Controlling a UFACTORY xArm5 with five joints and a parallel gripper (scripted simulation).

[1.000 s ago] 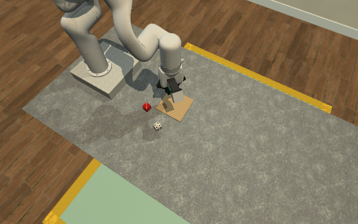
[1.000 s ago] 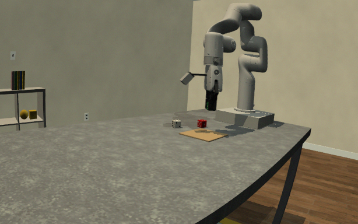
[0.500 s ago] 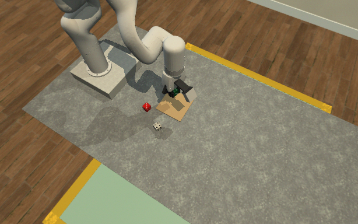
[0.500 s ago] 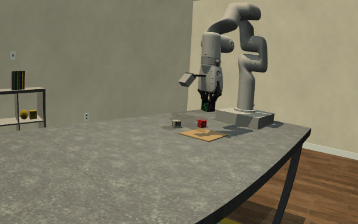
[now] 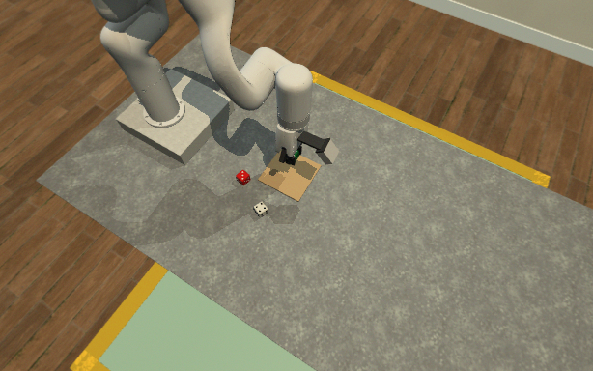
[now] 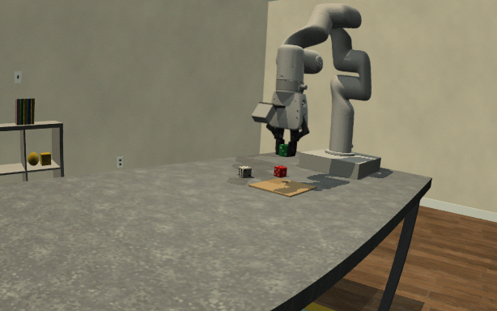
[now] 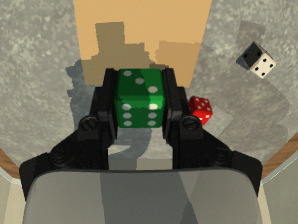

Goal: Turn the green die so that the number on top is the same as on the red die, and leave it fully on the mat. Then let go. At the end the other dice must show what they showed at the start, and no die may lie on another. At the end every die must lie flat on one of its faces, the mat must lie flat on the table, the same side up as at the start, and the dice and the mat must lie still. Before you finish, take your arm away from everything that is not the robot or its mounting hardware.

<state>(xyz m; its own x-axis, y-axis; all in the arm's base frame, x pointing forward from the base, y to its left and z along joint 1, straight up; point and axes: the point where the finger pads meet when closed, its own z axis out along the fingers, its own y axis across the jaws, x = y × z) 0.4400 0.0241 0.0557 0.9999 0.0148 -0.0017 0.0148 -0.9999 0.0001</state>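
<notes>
The green die is 10 mm below my hand. Round my hand: red die 120 mm behind, 90 mm to the right, 100 mm below; then tan mat 10 mm behind, 110 mm below; then white die 20 mm behind, 150 mm to the right, 100 mm below.
</notes>
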